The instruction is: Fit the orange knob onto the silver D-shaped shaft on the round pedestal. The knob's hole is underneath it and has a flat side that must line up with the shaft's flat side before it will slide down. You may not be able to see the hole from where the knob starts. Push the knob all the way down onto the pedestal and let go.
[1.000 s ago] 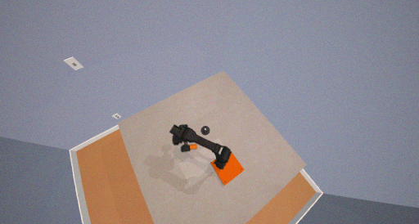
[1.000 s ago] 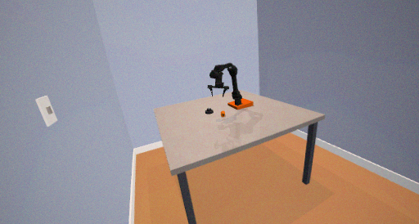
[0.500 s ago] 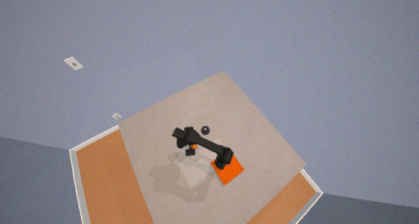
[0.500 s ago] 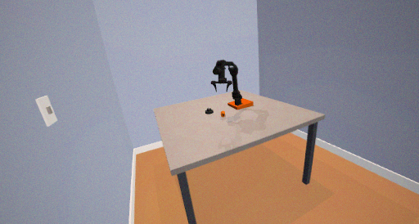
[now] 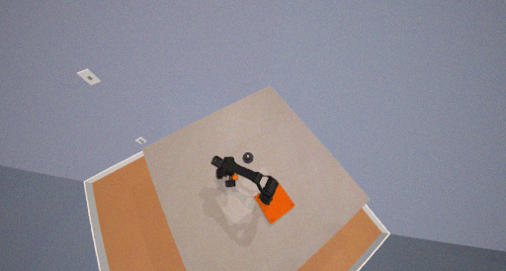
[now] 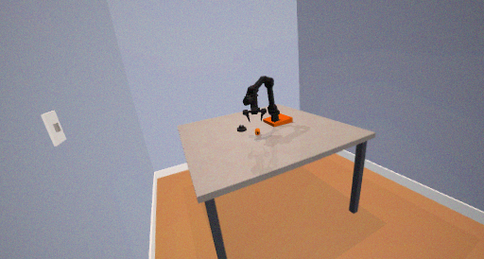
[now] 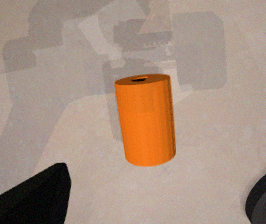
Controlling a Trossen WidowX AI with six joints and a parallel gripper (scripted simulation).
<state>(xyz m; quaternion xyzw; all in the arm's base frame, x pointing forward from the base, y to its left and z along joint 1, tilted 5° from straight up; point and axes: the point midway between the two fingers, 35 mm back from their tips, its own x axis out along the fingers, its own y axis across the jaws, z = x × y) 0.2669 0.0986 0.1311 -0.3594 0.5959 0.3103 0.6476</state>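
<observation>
Right now my gripper tip is 9 cm above the orange knob, 2 cm to the left of it and 2 cm past it. From my gripper tip the other things lie so: dark round pedestal (18 cm to the right, 8 cm below, 4 cm ahead).
</observation>
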